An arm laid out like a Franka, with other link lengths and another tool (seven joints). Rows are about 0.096 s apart.
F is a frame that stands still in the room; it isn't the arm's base.
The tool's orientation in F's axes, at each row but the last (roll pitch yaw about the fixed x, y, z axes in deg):
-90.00, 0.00, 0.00
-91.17, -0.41, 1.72
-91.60, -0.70, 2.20
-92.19, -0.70, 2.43
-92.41, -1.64, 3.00
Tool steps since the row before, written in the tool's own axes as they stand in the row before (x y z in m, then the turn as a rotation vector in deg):
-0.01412, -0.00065, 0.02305, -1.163, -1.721, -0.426
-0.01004, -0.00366, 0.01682, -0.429, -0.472, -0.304
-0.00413, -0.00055, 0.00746, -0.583, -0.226, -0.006
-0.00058, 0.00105, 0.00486, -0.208, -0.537, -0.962
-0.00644, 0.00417, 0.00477, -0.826, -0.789, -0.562
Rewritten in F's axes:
-0.01412, 0.02305, 0.00065, -1.163, -0.426, 1.721
-0.01057, 0.01658, 0.00324, -0.423, -0.307, 0.475
-0.00442, 0.00731, 0.00029, -0.585, -0.022, 0.219
-0.00077, 0.00479, -0.00124, -0.175, -0.949, 0.571
-0.00654, 0.00425, -0.00455, -0.820, -0.572, 0.788

